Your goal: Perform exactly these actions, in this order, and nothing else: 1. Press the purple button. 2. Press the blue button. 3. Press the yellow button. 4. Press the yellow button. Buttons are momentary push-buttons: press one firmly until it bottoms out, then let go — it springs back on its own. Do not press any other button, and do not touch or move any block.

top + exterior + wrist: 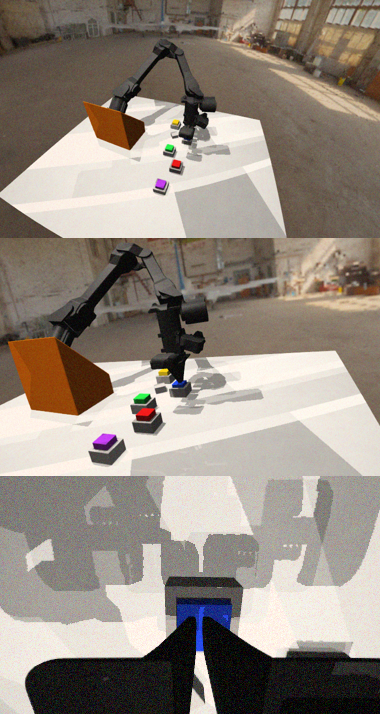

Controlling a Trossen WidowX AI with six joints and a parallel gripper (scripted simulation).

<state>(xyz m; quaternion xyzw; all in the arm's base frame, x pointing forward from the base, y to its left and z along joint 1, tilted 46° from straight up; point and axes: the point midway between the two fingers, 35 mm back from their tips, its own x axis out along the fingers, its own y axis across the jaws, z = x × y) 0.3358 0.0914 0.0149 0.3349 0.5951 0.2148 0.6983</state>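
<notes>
My gripper tip is 10 mm above the blue button. From my gripper tip the other things lie so: yellow button 100 mm to the left, 80 mm behind; then small grey block 80 mm behind, 20 mm to the left, 20 mm below; then green button 90 mm to the right, 80 mm behind.
</notes>
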